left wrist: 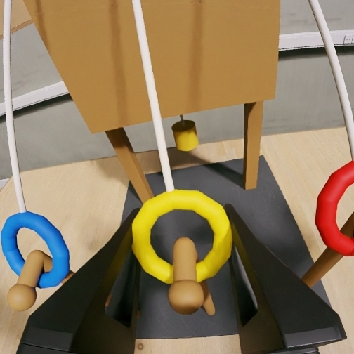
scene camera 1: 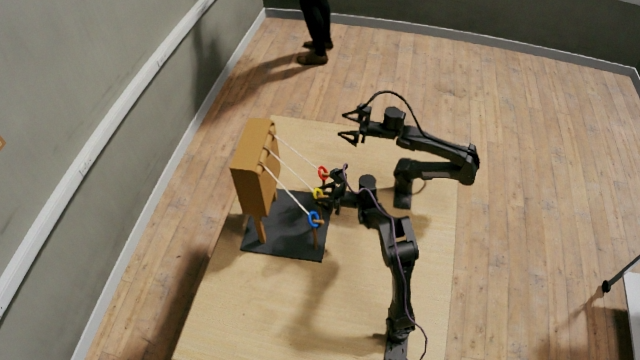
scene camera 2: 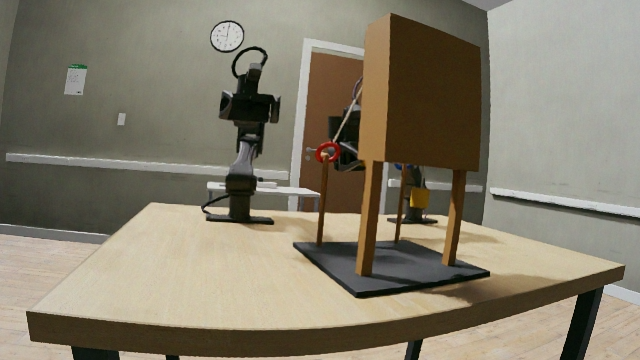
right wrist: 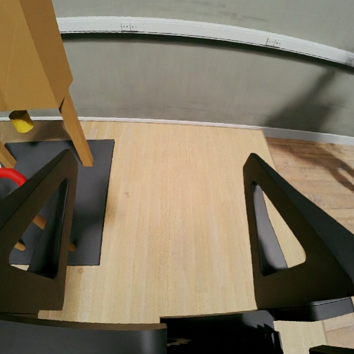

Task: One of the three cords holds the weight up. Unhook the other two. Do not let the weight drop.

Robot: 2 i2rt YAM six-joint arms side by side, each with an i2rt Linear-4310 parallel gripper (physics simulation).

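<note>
My left gripper is shut on the yellow ring, with one finger on each side. A wooden peg with a ball tip passes through this ring. The blue ring hangs on its peg at the left in the left wrist view. The red ring is around its peg at the right there. A white cord runs from each ring to the brown box. The yellow weight hangs below the box. My right gripper is open and empty, away from the rings.
The box stands on wooden legs on a dark base plate on the table. Brown posts carry the pegs. The left arm reaches in beside the red ring. A person's legs show on the floor at the back.
</note>
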